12 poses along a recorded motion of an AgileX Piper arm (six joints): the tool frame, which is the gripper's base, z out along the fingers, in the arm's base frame.
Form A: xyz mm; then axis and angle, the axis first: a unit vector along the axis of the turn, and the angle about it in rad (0 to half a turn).
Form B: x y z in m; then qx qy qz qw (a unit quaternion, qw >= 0). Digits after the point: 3 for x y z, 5 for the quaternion.
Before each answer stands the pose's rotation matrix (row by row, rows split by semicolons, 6 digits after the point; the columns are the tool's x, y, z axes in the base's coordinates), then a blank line. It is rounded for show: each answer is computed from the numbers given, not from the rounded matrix.
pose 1, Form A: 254, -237, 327, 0.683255, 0.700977, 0.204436, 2.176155
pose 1, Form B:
0.163437 0.583386 0.795581; 0.919601 0.201928 -0.336986; -0.357243 0.786693 -0.503480

0.254, -0.237, 0.327, 0.60518, 0.62088, 0.18108, 0.46419
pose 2, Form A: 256, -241, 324, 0.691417, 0.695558, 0.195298, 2.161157
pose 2, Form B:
0.187513 0.586389 0.788028; 0.910872 0.196453 -0.362929; -0.367628 0.785846 -0.497288

0.256, -0.241, 0.324, 0.60999, 0.61364, 0.17230, 0.47082
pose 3, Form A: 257, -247, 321, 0.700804, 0.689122, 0.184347, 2.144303
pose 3, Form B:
0.215022 0.590122 0.778153; 0.899826 0.189975 -0.392712; -0.379577 0.784644 -0.490158

0.257, -0.247, 0.321, 0.61547, 0.60521, 0.16190, 0.47824
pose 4, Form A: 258, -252, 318, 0.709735, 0.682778, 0.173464, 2.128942
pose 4, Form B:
0.240889 0.594100 0.767475; 0.888377 0.183471 -0.420861; -0.390843 0.783189 -0.483588

0.258, -0.252, 0.318, 0.62069, 0.59711, 0.15170, 0.48497
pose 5, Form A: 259, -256, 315, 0.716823, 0.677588, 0.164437, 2.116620
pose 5, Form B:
0.261456 0.597309 0.758197; 0.878398 0.178345 -0.443407; -0.400072 0.781930 -0.478046

0.259, -0.256, 0.315, 0.62473, 0.59054, 0.14331, 0.49035
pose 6, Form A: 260, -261, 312, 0.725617, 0.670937, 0.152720, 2.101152
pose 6, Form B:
0.287015 0.601368 0.745640; 0.864849 0.172024 -0.471640; -0.411897 0.780234 -0.470719

0.260, -0.261, 0.312, 0.62962, 0.58218, 0.13252, 0.49707
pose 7, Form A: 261, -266, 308, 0.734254, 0.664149, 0.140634, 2.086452
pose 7, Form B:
0.311870 0.605771 0.731969; 0.850466 0.165494 -0.499320; -0.423610 0.778237 -0.463575

0.261, -0.266, 0.308, 0.63442, 0.57385, 0.12151, 0.50344
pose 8, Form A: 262, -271, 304, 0.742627, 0.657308, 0.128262, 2.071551
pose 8, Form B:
0.336173 0.609968 0.717584; 0.834996 0.159390 -0.526665; -0.435625 0.776230 -0.455739

0.262, -0.271, 0.304, 0.63885, 0.56545, 0.11034, 0.50986
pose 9, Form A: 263, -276, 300, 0.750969, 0.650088, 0.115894, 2.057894
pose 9, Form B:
0.359857 0.614287 0.702249; 0.819117 0.152361 -0.553022; -0.446710 0.774233 -0.448345

0.263, -0.276, 0.300, 0.64340, 0.55697, 0.09929, 0.51572
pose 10, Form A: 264, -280, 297, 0.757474, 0.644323, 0.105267, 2.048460
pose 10, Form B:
0.377825 0.618936 0.688597; 0.805905 0.146294 -0.573685; -0.455812 0.771697 -0.443530

0.264, -0.280, 0.297, 0.64712, 0.55045, 0.08993, 0.51976
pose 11, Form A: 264, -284, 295, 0.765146, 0.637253, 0.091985, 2.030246
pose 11, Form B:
0.401613 0.621370 0.672761; 0.786262 0.142719 -0.601186; -0.469574 0.770409 -0.431242

0.264, -0.284, 0.295, 0.65003, 0.54138, 0.07815, 0.52752
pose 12, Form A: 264, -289, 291, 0.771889, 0.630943, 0.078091, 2.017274
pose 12, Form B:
0.421288 0.626872 0.655399; 0.767744 0.138189 -0.625678; -0.482789 0.766769 -0.423060

0.264, -0.289, 0.291, 0.65310, 0.53384, 0.06607, 0.53301
